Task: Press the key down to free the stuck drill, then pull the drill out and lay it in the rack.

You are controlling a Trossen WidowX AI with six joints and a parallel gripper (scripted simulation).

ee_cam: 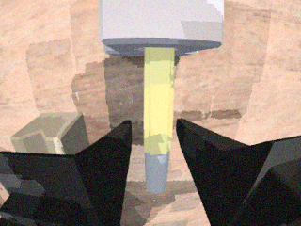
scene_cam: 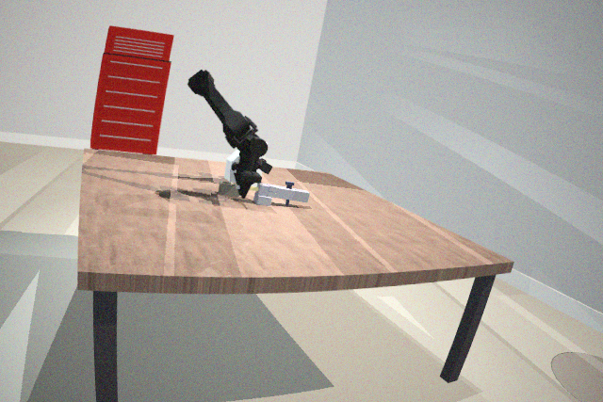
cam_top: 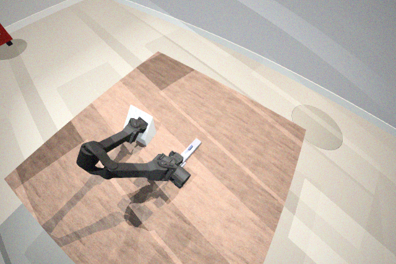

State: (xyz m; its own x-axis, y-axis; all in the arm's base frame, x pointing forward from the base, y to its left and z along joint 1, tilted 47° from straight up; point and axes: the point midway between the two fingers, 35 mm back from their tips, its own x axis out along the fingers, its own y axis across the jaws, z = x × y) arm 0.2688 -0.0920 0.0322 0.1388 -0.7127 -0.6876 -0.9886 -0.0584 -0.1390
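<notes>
The drill is 4 cm to the left of my gripper tip and 3 cm above it. From my gripper tip the other things lie so: white holder block (1 cm ahead, 14 cm to the left, 2 cm above); then blue key (1 cm ahead, 16 cm to the left, 4 cm above); then olive rack (8 cm behind, 2 cm to the right).
</notes>
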